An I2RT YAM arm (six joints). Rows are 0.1 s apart.
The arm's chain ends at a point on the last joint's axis. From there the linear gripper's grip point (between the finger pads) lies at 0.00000 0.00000 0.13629 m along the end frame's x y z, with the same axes.
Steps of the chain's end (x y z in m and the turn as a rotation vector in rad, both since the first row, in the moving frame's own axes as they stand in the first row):
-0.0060, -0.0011, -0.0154, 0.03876, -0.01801, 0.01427
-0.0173, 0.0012, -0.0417, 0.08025, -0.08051, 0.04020
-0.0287, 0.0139, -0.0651, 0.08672, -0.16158, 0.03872
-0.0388, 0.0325, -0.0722, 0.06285, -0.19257, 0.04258
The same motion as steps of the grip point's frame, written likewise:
-0.0084, -0.0064, -0.0155, 0.03876, -0.01801, 0.01427
-0.0280, -0.0099, -0.0426, 0.08025, -0.08051, 0.04020
-0.0504, 0.0017, -0.0674, 0.08672, -0.16158, 0.03872
-0.0647, 0.0234, -0.0750, 0.06285, -0.19257, 0.04258

